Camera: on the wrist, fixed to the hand. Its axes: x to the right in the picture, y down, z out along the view.
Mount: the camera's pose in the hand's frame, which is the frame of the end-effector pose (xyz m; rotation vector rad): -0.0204 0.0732 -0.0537 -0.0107 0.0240 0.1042
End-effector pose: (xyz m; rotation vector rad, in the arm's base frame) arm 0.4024 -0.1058 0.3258 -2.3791 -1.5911 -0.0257
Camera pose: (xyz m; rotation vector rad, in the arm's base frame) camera 0.4683 -0.1631 0.3579 -2.4570 -1.4579 -0.0417
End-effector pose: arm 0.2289 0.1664 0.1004 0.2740 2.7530 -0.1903
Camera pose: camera 0.2447 0.2432 0.1505 0.4183 2.7539 -0.1457
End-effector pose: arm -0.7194 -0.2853 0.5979 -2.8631 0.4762 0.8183
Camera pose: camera -0.7337 -0.3599 0.6517 -2.8818 0.6306 0.8055
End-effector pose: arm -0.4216 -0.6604 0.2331 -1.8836 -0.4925 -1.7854
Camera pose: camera -0.4250 -0.7494 0.2062 -1.8578 -0.3699 -1.7439
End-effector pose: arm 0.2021 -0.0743 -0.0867 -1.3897 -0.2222 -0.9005
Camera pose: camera 0.2174 -0.1204 -0.1661 -1.3869 -0.1257 -0.8325
